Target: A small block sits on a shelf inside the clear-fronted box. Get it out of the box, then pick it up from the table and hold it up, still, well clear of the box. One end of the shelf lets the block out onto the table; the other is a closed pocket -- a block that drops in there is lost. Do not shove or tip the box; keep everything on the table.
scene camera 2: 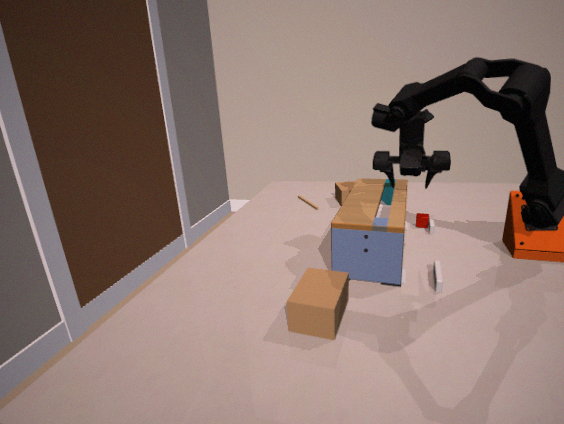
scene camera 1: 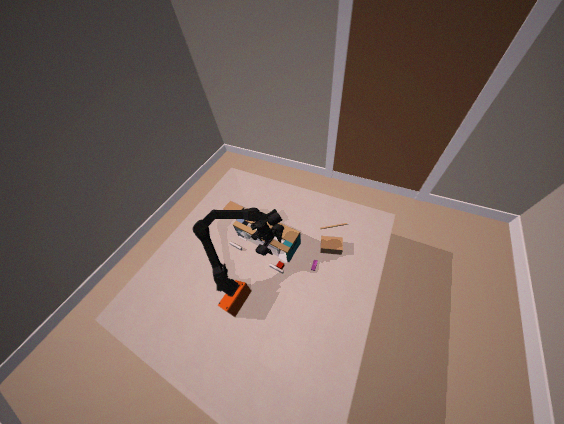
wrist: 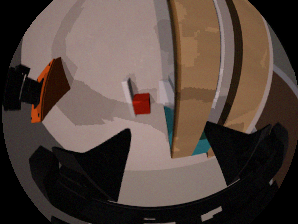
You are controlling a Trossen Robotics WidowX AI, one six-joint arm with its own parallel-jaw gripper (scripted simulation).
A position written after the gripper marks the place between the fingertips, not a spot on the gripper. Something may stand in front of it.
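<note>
A tan block (scene camera 2: 316, 307) is part of the scene, and so is a box (scene camera 2: 367, 234), which is visible as well in scene camera 1 (scene camera 1: 291, 240) and in the wrist view (wrist: 214, 67). The gripper (scene camera 2: 409, 187) can also be seen in the wrist view (wrist: 168, 129).
</note>
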